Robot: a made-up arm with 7 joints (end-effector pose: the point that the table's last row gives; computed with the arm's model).
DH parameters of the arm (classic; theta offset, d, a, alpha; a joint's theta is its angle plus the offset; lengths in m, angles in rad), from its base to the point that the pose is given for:
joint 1: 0 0.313 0 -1.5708
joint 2: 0 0 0 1.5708
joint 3: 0 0.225 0.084 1.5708
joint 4: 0 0 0.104 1.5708
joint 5: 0 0.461 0 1.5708
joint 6: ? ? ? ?
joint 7: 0 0.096 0 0
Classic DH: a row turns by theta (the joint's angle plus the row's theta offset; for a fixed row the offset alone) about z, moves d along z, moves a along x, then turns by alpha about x.
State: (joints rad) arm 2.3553 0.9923 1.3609 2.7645 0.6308 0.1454 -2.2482
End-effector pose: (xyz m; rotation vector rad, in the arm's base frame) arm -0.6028 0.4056 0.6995 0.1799 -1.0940 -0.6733
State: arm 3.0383 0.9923 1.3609 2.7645 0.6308 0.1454 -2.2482
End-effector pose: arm -0.7236 -0.0658 0.6995 0.5246 -0.9500 -0.0599
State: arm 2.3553 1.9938 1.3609 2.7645 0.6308 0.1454 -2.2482
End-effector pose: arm -0.6006 0.4034 -0.0791 -0.2149 -1.9459 -0.1737
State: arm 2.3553 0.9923 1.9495 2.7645 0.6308 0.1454 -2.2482
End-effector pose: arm -0.5778 0.3619 0.7739 -0.0611 -0.8053 -0.2072
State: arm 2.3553 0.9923 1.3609 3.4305 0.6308 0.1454 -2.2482
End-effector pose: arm -0.2640 0.5849 0.7193 -0.3720 -0.8493 -1.0561
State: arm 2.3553 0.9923 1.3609 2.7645 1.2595 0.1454 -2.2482
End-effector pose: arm -0.6229 0.3934 0.6706 -0.1830 -0.9889 -0.1373
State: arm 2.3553 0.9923 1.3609 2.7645 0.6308 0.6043 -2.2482
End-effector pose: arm -0.6302 0.3606 0.7166 0.5668 -0.9281 -0.4302
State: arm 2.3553 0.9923 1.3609 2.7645 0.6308 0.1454 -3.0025
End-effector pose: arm -0.6028 0.4056 0.6995 0.6091 -1.0159 -1.3421
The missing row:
joint 6: 0 0 0.075 -1.5708
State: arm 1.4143 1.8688 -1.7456 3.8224 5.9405 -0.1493 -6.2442
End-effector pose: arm -0.3138 0.5332 0.0620 1.0420 -2.1422 -1.5631
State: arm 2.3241 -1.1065 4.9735 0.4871 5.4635 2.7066 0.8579
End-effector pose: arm 0.1533 0.2906 0.2604 1.4632 0.9383 -0.6484
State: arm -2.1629 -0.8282 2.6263 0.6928 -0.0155 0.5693 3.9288
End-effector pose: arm 0.3401 0.0250 -0.1372 -0.3834 -2.7016 0.9759
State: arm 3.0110 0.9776 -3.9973 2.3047 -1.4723 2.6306 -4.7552
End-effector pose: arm -0.4387 -0.2670 0.7413 0.8206 2.9584 0.2408
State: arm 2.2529 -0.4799 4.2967 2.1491 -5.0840 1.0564 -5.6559
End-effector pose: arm 0.6529 -0.0263 0.7774 -1.2301 0.5090 -0.0312
